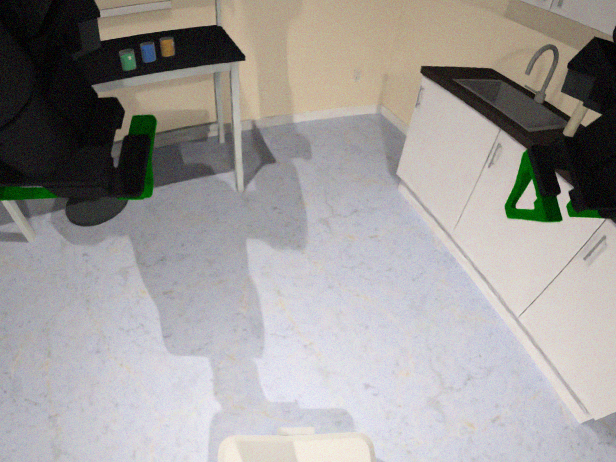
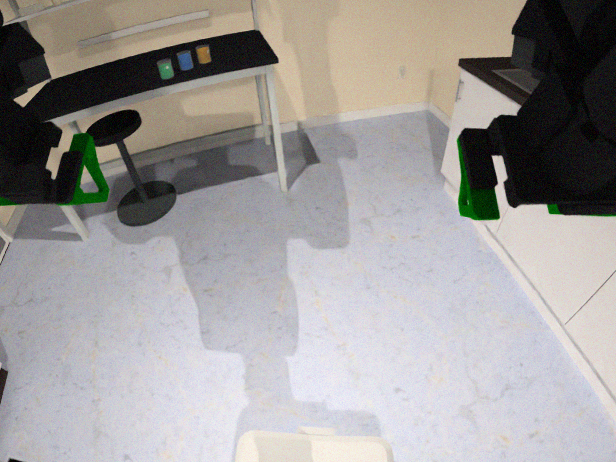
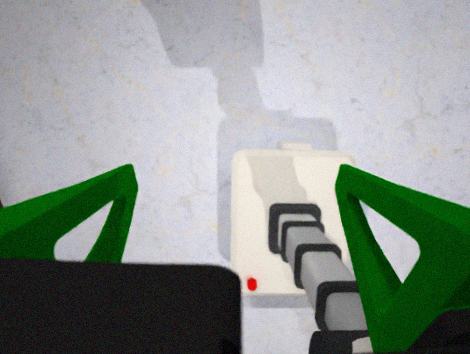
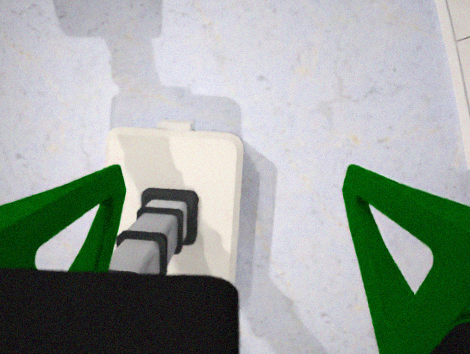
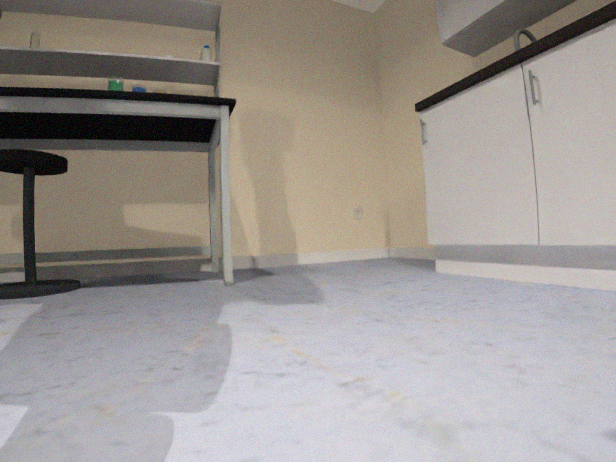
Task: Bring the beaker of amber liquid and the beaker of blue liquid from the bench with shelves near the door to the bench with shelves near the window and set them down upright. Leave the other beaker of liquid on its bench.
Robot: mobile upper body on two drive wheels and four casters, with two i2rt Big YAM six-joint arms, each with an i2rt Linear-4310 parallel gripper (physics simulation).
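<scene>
Three beakers stand upright in a slanting row on a black-topped bench with shelves. The amber beaker is nearest the bench's right end, the blue beaker is in the middle, and the green beaker is on the left. My left gripper and my right gripper are open and empty, held above the base, well away from the beakers. No window or second shelved bench shows.
A black round stool stands at the bench's front, left of the beakers. A white sink cabinet runs along the right. Shelf bottles stand above the bench. Pale floor lies between.
</scene>
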